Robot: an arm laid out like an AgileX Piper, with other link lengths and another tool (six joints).
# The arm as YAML. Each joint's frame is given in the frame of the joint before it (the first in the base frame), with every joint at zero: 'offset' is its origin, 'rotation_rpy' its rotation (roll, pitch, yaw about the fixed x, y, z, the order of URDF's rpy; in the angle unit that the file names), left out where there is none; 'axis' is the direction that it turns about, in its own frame. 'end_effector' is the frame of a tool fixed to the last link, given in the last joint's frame.
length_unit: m
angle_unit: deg
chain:
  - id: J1
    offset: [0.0, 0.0, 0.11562]
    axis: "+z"
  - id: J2
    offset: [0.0, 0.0, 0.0]
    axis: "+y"
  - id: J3
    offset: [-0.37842, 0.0, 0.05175]
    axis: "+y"
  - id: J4
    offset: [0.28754, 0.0, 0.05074]
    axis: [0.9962, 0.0, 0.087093]
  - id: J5
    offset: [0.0, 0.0, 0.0]
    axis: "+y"
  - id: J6
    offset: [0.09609, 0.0, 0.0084]
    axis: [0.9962, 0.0, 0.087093]
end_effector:
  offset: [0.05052, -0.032, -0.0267]
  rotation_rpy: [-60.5, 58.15, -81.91]
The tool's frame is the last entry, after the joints.
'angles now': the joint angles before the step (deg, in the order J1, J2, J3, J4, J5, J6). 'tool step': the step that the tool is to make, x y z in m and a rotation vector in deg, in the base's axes. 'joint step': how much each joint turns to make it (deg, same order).
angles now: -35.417, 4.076, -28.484, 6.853, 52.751, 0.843
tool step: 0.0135, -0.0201, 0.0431, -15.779, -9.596, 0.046
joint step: -0.013, 0.563, 0.009, -0.624, -17.038, -7.965
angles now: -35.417, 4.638, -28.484, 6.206, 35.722, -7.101
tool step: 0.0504, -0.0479, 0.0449, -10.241, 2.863, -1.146
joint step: 0.008, 15.192, -1.082, -1.221, -17.367, -9.557
